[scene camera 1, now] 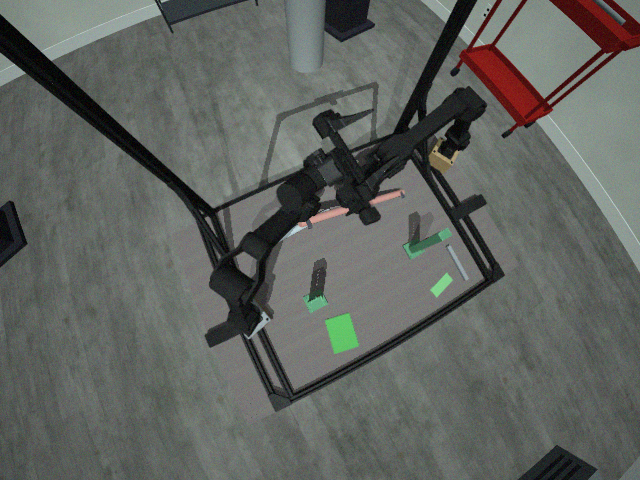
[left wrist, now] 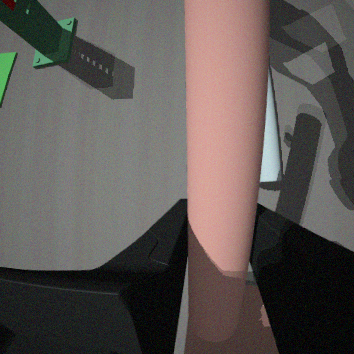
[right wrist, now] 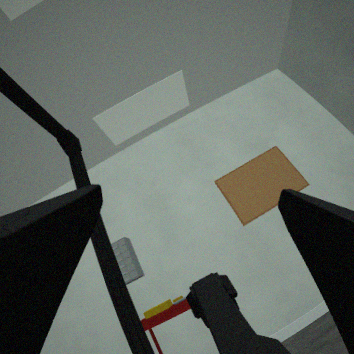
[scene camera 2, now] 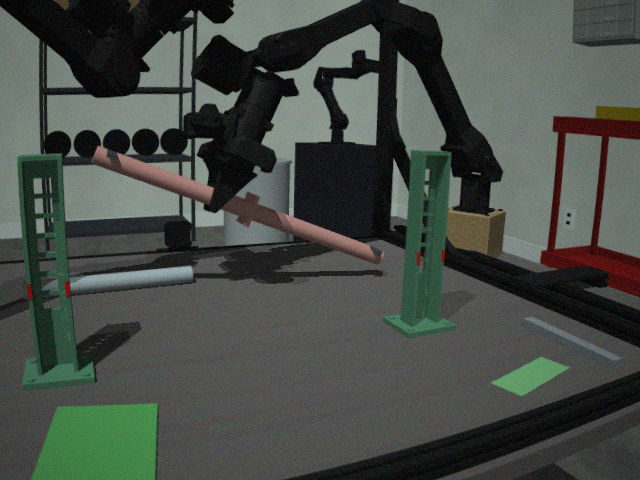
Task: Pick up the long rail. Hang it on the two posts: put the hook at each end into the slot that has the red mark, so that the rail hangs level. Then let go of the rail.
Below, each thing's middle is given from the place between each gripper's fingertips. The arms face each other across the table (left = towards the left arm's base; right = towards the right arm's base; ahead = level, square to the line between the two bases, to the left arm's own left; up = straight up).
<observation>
Now: the short grey bar [scene camera 2: 587, 349] 42 cm ahead of my left hand, 25 cm to the left of it and 11 cm below it.
Now: the short grey bar 41 cm ahead of my right hand, 23 cm to the left of it and 49 cm below it.
</observation>
